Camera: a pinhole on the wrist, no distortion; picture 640 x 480 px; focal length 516.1 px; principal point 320.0 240.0 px. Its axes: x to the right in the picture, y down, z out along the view. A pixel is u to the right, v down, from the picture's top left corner.
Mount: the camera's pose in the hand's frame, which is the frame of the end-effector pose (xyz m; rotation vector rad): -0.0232 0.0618 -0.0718 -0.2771 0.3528 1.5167
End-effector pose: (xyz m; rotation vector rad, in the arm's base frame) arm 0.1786 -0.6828 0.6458 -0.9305 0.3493 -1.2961
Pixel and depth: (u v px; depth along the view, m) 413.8 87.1 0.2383
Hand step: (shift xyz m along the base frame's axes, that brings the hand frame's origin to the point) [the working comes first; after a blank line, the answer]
In the camera's frame: 0.0433 -0.0706 0.2383

0.2327 -0.0093 -0.0505
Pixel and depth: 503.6 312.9 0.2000
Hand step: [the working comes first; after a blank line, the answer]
In the camera's frame: 0.0711 0.0283 0.2000

0.1849 0.0664 -0.1136
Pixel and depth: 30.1 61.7 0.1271
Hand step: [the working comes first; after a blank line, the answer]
In the camera's frame: -0.0714 -0.0439 0.1271

0.0860 0.0031 0.0170
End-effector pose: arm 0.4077 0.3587 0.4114 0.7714 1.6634 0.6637
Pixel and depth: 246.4 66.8 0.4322
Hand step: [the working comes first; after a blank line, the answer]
In the camera's frame: -0.0616 -0.1450 0.4322

0.3379 0.2277 -0.0308
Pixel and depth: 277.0 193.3 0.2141
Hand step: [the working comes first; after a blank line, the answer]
In the camera's frame: -0.0178 -0.0194 0.2141

0.1457 0.0901 0.0662
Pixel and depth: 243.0 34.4 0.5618
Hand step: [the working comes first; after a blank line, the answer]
In the camera's frame: -0.0838 -0.2238 0.5618

0.4503 0.3148 -0.0880
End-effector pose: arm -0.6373 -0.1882 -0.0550 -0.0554 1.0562 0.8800
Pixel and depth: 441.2 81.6 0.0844
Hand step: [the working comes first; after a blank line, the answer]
In the camera's frame: 0.0198 -0.0259 0.0844

-0.0739 0.0781 0.0325
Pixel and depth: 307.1 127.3 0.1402
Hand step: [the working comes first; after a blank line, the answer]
In the camera's frame: -0.0035 -0.0306 0.1402

-0.0285 0.1088 0.0585
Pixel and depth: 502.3 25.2 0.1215
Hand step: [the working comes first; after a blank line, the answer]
In the camera's frame: 0.0429 -0.0506 0.1215

-0.0737 0.1282 0.0365
